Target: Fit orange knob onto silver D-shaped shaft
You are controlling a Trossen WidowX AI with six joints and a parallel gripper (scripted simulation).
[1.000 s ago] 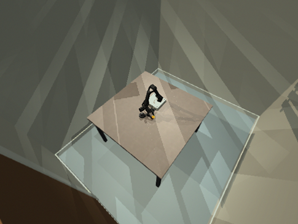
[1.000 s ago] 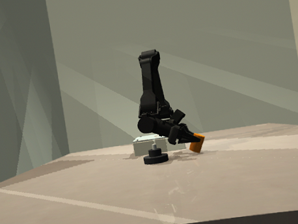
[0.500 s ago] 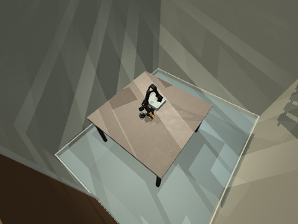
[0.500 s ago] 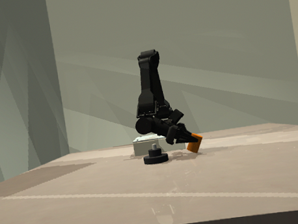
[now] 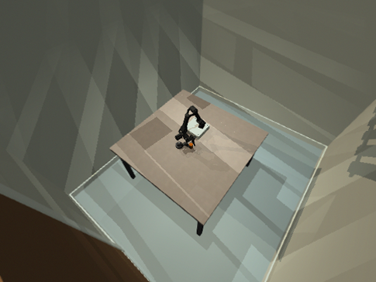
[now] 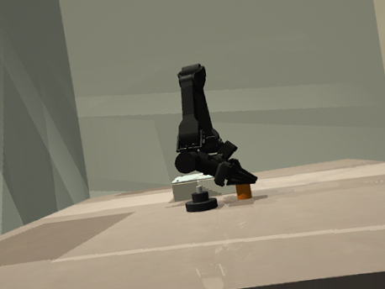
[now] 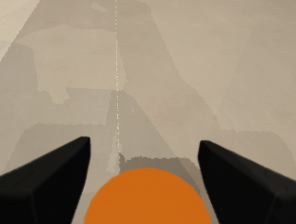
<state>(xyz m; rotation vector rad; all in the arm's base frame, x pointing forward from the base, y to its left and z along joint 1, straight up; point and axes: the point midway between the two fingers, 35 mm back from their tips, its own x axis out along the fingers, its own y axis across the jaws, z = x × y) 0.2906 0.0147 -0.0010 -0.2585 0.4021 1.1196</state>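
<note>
The orange knob is 20 mm behind my gripper tip and 40 mm to the right of it. Round my gripper tip: round pedestal: 20 mm ahead, 170 mm to the right, 10 mm below.
</note>
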